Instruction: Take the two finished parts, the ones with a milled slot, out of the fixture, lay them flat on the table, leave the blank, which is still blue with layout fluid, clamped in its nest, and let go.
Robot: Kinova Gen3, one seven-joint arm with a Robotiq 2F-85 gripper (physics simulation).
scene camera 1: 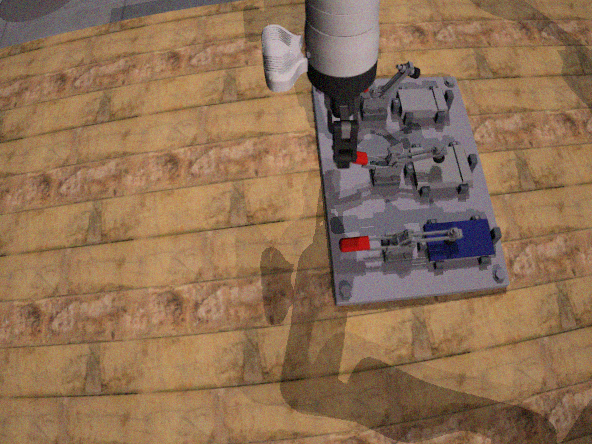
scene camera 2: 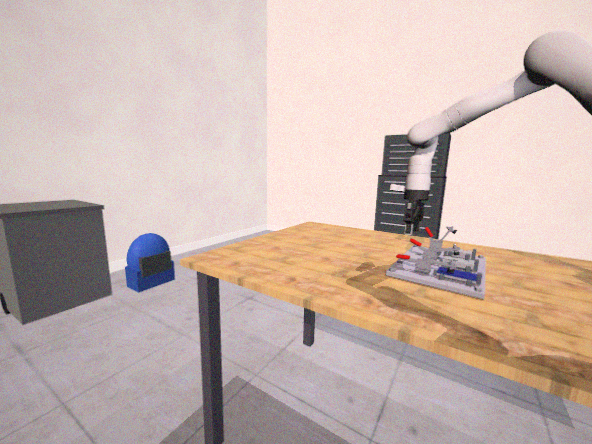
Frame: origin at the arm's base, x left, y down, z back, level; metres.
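Where they show: gripper, between the fingertips: [scene camera 1: 340,135] [scene camera 2: 412,233].
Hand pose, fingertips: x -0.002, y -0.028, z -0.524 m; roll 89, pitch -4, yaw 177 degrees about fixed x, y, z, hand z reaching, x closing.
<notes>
After its pixels a point has its place.
A grey fixture plate [scene camera 1: 356,282] @(y 0.053, x 0.165, z -0.521 m) [scene camera 2: 432,279] @(y 0.053, x 0.176, z -0.431 m) lies on the wooden table [scene camera 1: 143,200] @(y 0.068, x 0.010, z -0.805 m) [scene camera 2: 286,267] @(y 0.068, x 0.314, z -0.818 m). It holds three nests in a row. The far nest has a grey slotted part [scene camera 1: 419,102] @(y 0.027, x -0.086, z -0.391 m), and its clamp arm [scene camera 1: 400,75] [scene camera 2: 448,232] stands raised. The middle nest has a second grey slotted part [scene camera 1: 437,171] @(y 0.030, x 0.030, z -0.391 m), with a clamp arm over it. The near nest holds the blue blank [scene camera 1: 466,239] @(y 0.037, x 0.130, z -0.370 m) [scene camera 2: 456,273] @(y 0.037, x 0.133, z -0.380 m) under its clamp, whose red handle [scene camera 1: 354,243] @(y 0.017, x 0.126, z -0.521 m) [scene camera 2: 403,256] @(y 0.017, x 0.133, z -0.518 m) lies flat. My gripper [scene camera 1: 344,153] @(y -0.028, x -0.002, z -0.524 m) [scene camera 2: 413,220] is open and empty. It hangs above the plate's left side, beside the middle clamp's red handle [scene camera 1: 360,158] @(y -0.005, x 0.020, z -0.500 m) [scene camera 2: 415,242] @(y -0.004, x 0.024, z -0.507 m).
A dark drawer cabinet [scene camera 2: 394,200] stands behind the table. A grey cabinet [scene camera 2: 48,257] and a blue domed object [scene camera 2: 149,262] stand on the floor at the left. The arm hides the far clamp's handle in the overhead view.
</notes>
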